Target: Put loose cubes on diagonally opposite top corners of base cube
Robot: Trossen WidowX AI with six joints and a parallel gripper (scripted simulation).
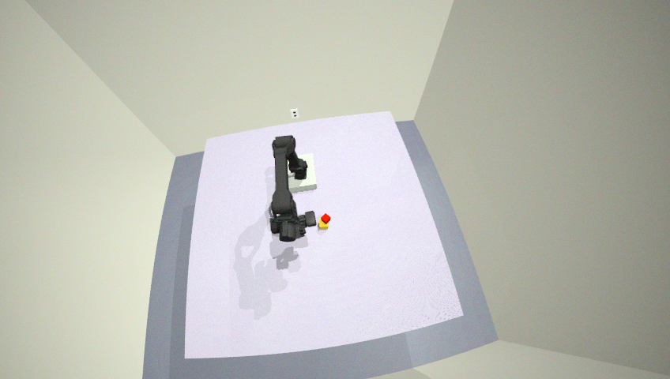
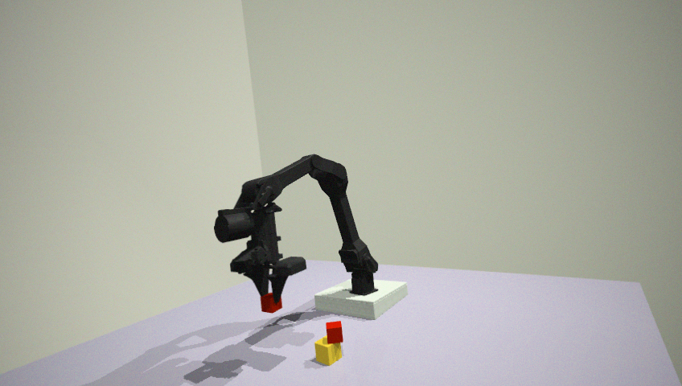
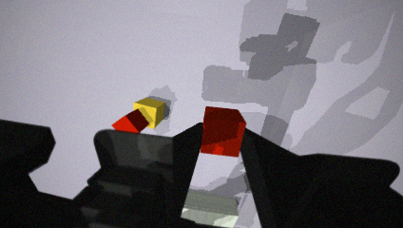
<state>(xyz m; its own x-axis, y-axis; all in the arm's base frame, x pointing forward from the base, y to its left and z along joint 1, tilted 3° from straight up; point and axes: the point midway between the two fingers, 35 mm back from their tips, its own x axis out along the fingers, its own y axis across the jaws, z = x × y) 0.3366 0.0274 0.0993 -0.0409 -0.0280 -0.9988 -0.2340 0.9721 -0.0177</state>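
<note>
The yellow cube lies 110 mm to the left of my gripper tip, 110 mm below it and 60 mm behind it.
</note>
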